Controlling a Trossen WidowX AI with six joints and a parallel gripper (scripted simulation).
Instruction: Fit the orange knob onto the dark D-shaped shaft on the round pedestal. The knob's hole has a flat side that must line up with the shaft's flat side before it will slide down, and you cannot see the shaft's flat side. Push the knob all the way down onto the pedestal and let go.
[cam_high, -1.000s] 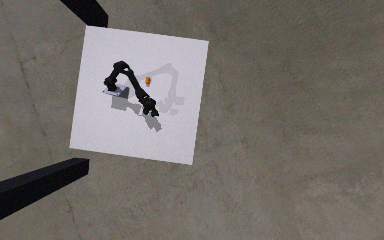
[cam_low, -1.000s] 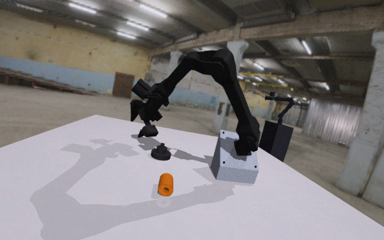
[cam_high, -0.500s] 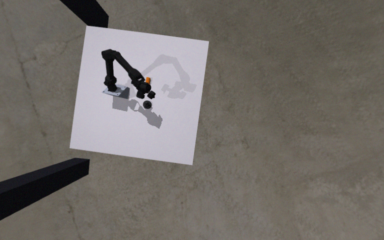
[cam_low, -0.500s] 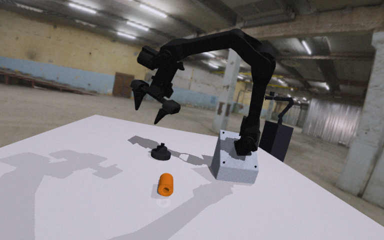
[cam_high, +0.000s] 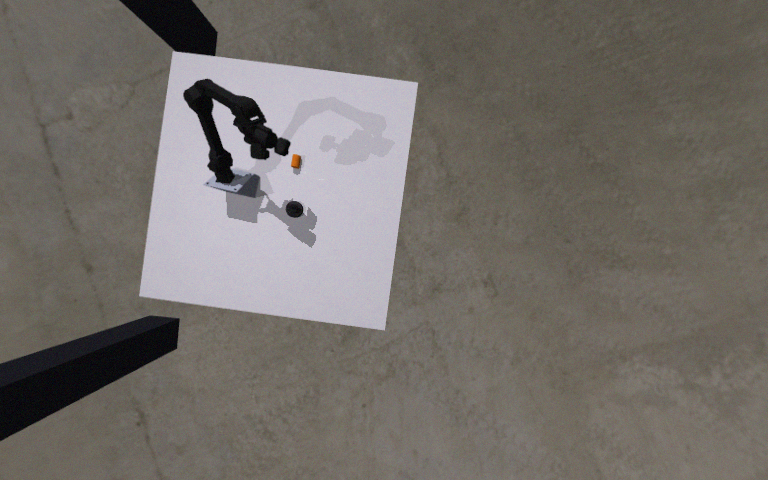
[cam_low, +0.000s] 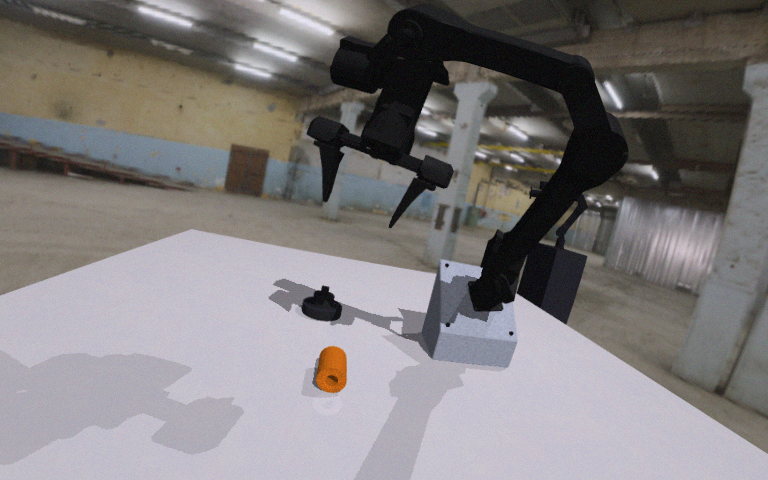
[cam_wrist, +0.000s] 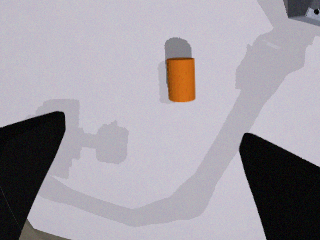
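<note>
Right now the orange knob is 20 mm to the left of my gripper tip and 220 mm below it. From my gripper tip the other things lie so: dark round pedestal: 10 mm ahead, 220 mm to the right, 210 mm below.
</note>
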